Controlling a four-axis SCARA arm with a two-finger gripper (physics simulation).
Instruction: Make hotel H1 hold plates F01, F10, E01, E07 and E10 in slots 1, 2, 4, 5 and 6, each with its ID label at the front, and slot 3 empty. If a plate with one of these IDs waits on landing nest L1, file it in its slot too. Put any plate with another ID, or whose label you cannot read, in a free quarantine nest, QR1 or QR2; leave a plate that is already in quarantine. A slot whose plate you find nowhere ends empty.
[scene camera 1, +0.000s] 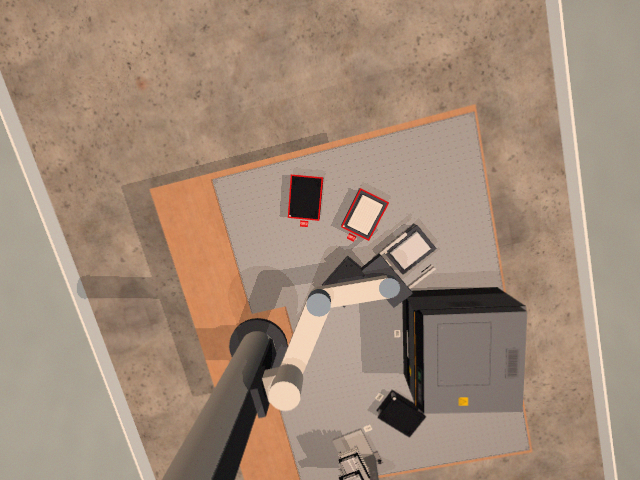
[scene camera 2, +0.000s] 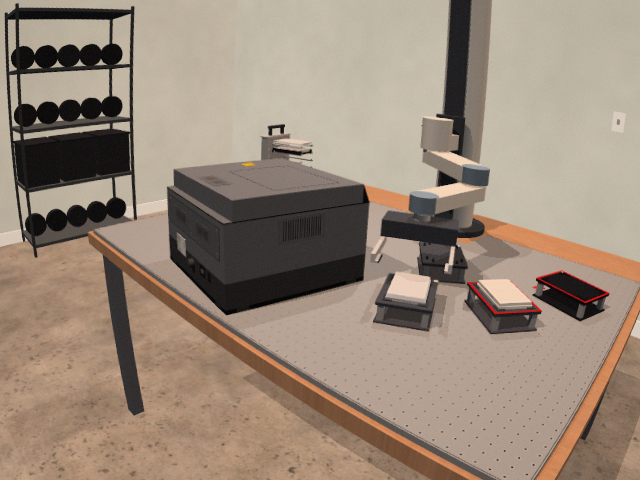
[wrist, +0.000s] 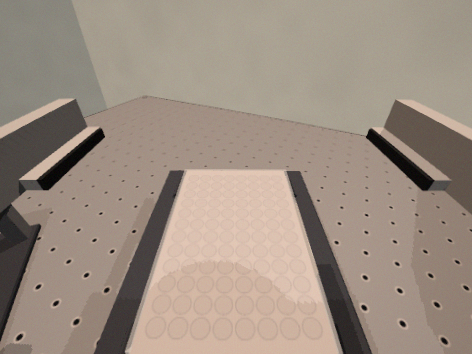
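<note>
My gripper (scene camera 1: 419, 252) (scene camera 2: 412, 262) (wrist: 235, 116) is open and empty, above and astride a pale plate (scene camera 1: 412, 249) (scene camera 2: 408, 287) (wrist: 235, 240). That plate lies on a dark-framed nest (scene camera 2: 381, 298) (wrist: 145, 260); its front label is out of view. Another pale plate (scene camera 1: 366, 214) (scene camera 2: 504, 293) lies on a red-rimmed nest (scene camera 1: 383, 200) (scene camera 2: 531, 311). A second red-rimmed nest (scene camera 1: 305, 197) (scene camera 2: 571, 286) holds no plate. The hotel (scene camera 1: 354, 465) (scene camera 2: 267, 149) holds several stacked plates (scene camera 2: 292, 143); their labels and slots cannot be read.
A large grey machine (scene camera 1: 465, 356) (scene camera 2: 268, 232) stands beside the arm's reach. A dark pegged stand (scene camera 1: 345, 268) (scene camera 2: 443, 261) sits partly under the arm. A black stand (scene camera 1: 401, 414) lies between the machine and the hotel. A tall storage rack (scene camera 2: 133, 113) stands by the wall.
</note>
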